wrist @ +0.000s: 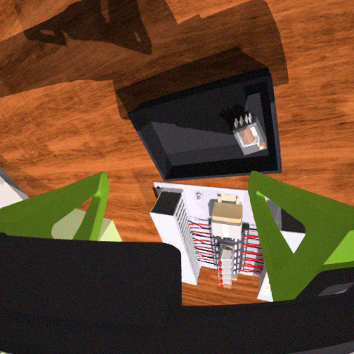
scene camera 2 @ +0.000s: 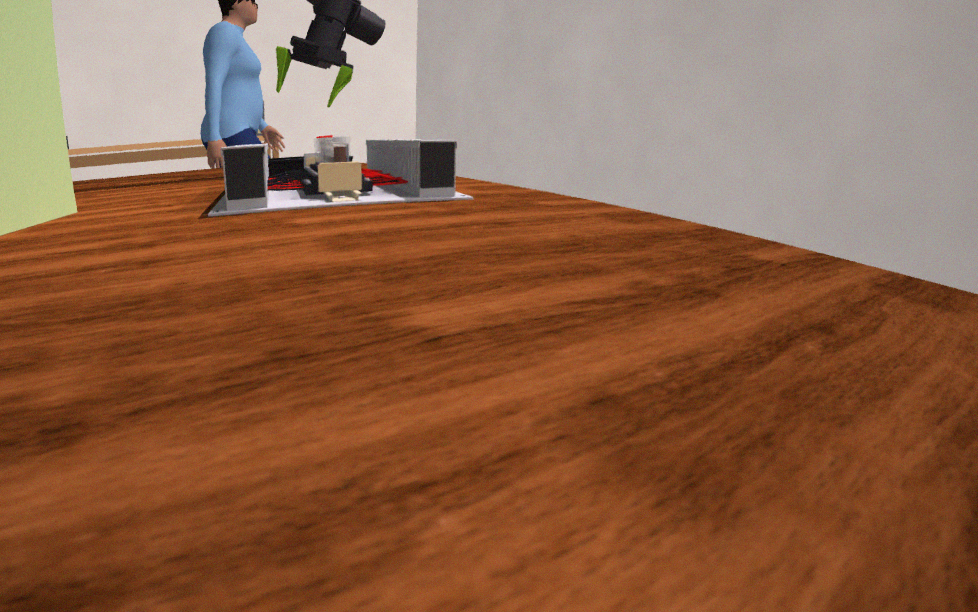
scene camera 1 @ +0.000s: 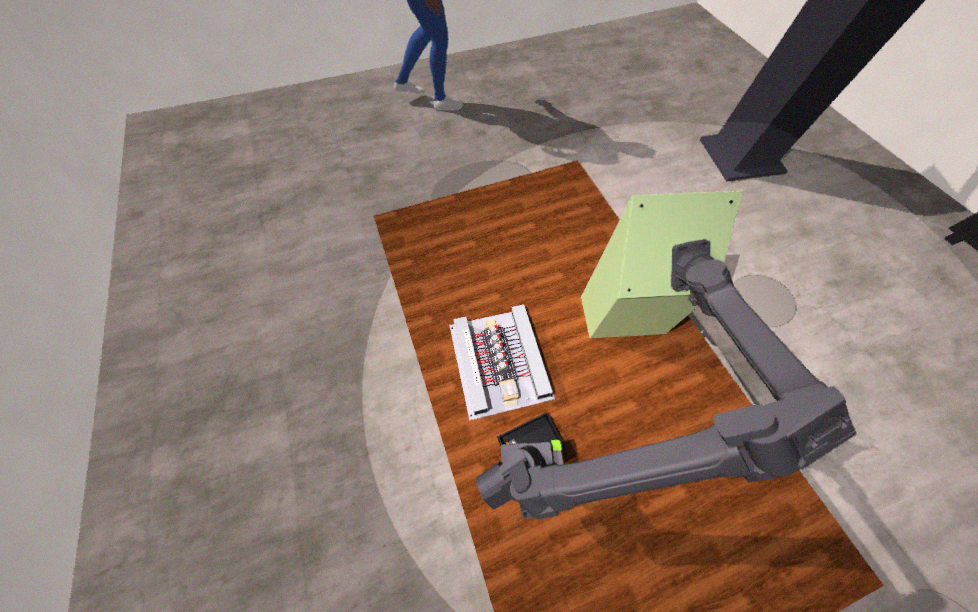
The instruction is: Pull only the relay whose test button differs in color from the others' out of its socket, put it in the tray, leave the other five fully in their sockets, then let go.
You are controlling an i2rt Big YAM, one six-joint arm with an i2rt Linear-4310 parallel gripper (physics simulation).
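Seen in the pictures: gripper, fingertip midpoint: (scene camera 2: 302,99); arm's base at its link origin: (scene camera 1: 688,264).
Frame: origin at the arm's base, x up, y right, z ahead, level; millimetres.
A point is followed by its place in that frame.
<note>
A clear relay (wrist: 249,137) with an orange test button lies on its side in the black tray (wrist: 220,173) (scene camera 1: 553,425) @[x -319, y -288, z 368 mm], near one end, its pins showing. My gripper (wrist: 177,178) (scene camera 2: 303,99) @[x -213, y -363, z 449 mm] is open with nothing between its fingers; it is above the tray area, and the relay lies apart from the fingers. The other relays (wrist: 226,267) (scene camera 1: 499,346) (scene camera 2: 333,147) stand in a row in their sockets on the white panel (wrist: 200,195) (scene camera 2: 288,202) @[x -351, y 69, z 436 mm], with red test buttons. They overlap in the wrist view, so how fully each is seated cannot be told.
Two grey wire ducts (scene camera 1: 532,351) @[x -292, y -67, z 384 mm] (scene camera 1: 471,366) @[x -291, y -85, z 577 mm] flank the relay row, with red and black wires between. A pale green block (scene camera 1: 681,245) @[x 52, y 26, z 34 mm] (scene camera 2: 28,115) @[x -244, y 35, z 165 mm] stands on the wooden table (scene camera 1: 497,252) @[x -355, y 363, z 416 mm] and bears the arm's base. A person (scene camera 1: 429,50) (scene camera 2: 234,79) stands beyond the table.
</note>
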